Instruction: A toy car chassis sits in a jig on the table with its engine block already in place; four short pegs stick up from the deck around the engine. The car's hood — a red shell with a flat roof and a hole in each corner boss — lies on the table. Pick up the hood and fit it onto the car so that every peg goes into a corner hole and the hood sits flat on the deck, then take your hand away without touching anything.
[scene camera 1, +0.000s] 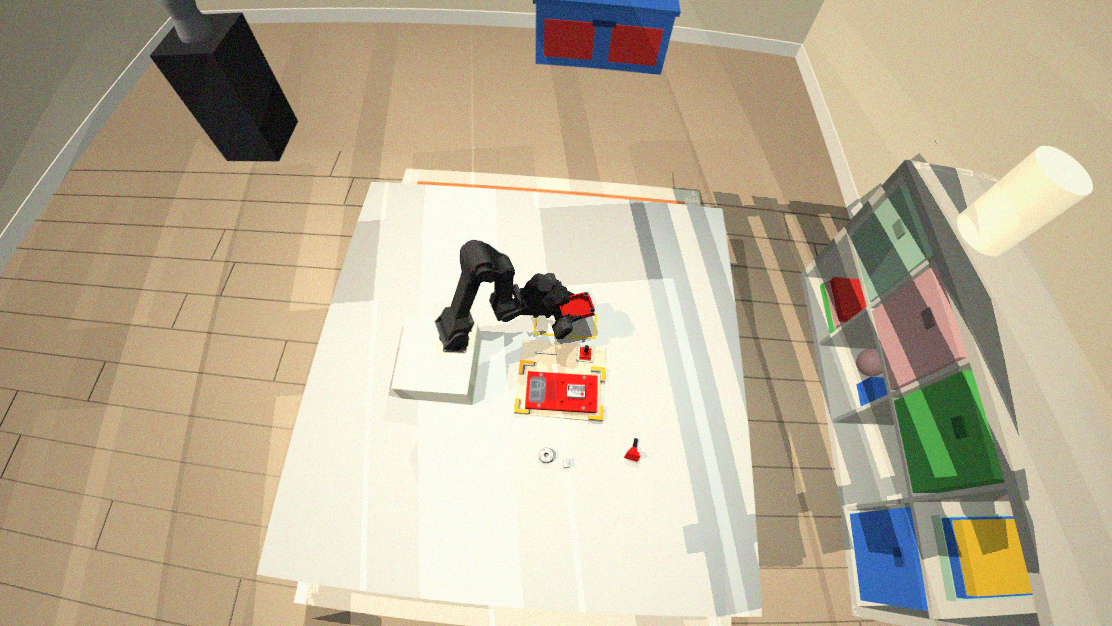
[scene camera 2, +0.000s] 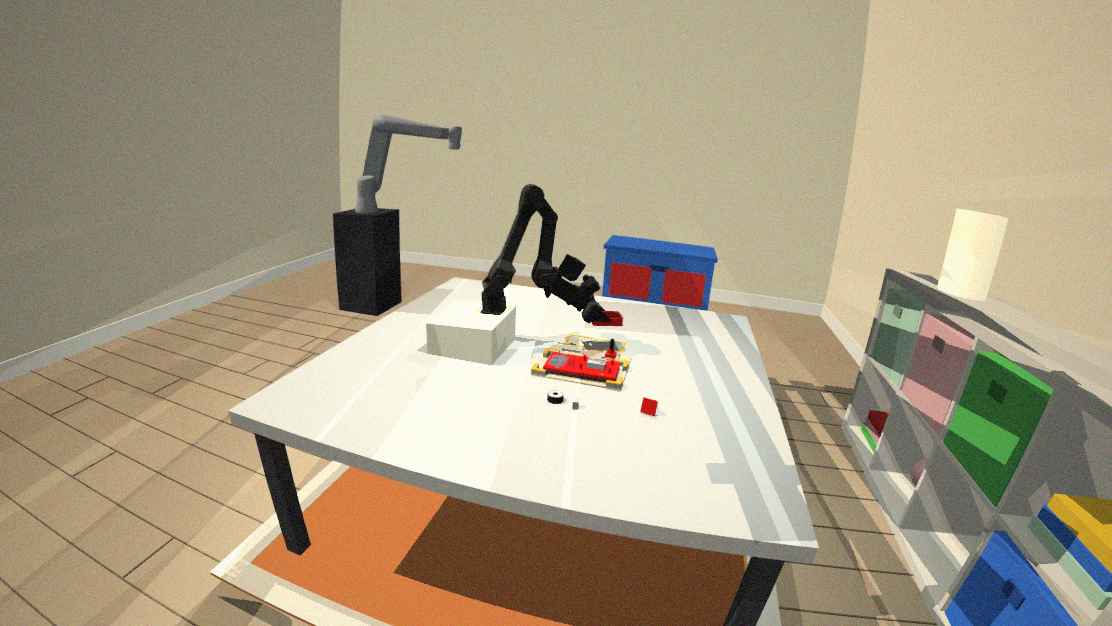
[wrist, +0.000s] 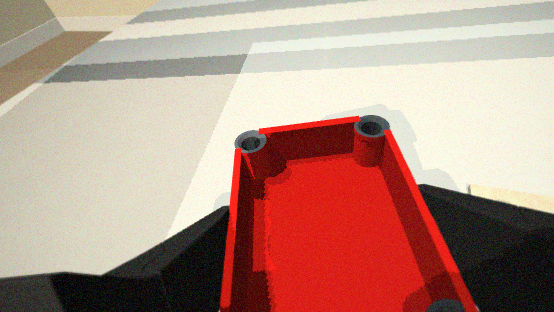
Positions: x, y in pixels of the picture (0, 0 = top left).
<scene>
gripper: scene camera 1; scene camera 2; wrist 321, 206
same spot on gripper: (scene camera 1: 559, 295) = (scene camera 2: 591, 281)
</scene>
